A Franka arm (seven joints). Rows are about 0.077 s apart.
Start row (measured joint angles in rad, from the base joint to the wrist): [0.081 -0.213 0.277 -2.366 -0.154 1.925 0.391]
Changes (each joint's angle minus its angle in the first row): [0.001 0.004 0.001 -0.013 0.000 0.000 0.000]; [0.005 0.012 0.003 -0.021 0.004 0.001 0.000]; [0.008 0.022 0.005 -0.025 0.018 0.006 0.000]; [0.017 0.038 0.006 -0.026 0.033 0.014 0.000]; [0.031 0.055 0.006 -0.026 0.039 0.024 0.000]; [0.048 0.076 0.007 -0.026 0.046 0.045 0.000]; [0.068 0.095 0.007 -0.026 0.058 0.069 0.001]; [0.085 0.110 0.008 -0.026 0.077 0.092 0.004]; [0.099 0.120 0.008 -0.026 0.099 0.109 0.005]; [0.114 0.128 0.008 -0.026 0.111 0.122 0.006]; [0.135 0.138 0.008 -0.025 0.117 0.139 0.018]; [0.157 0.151 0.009 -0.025 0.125 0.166 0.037]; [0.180 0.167 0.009 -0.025 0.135 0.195 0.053]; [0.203 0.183 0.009 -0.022 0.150 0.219 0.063]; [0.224 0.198 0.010 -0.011 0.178 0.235 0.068]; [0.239 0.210 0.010 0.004 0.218 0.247 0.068]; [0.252 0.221 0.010 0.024 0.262 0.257 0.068]
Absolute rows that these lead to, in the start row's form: [0.082 -0.209 0.278 -2.379 -0.154 1.925 0.391]; [0.086 -0.201 0.280 -2.387 -0.150 1.926 0.391]; [0.089 -0.191 0.282 -2.391 -0.136 1.931 0.391]; [0.098 -0.175 0.283 -2.392 -0.121 1.939 0.391]; [0.112 -0.158 0.283 -2.392 -0.115 1.949 0.391]; [0.129 -0.137 0.284 -2.392 -0.108 1.970 0.391]; [0.149 -0.118 0.284 -2.392 -0.096 1.994 0.392]; [0.166 -0.103 0.285 -2.392 -0.077 2.017 0.395]; [0.180 -0.093 0.285 -2.392 -0.055 2.034 0.396]; [0.195 -0.085 0.285 -2.392 -0.043 2.047 0.397]; [0.216 -0.075 0.285 -2.391 -0.037 2.064 0.409]; [0.238 -0.062 0.286 -2.391 -0.029 2.091 0.428]; [0.261 -0.046 0.286 -2.391 -0.019 2.120 0.444]; [0.284 -0.030 0.286 -2.388 -0.004 2.144 0.454]; [0.305 -0.015 0.287 -2.377 0.024 2.160 0.459]; [0.320 -0.003 0.287 -2.362 0.064 2.172 0.459]; [0.333 0.008 0.287 -2.342 0.108 2.182 0.459]
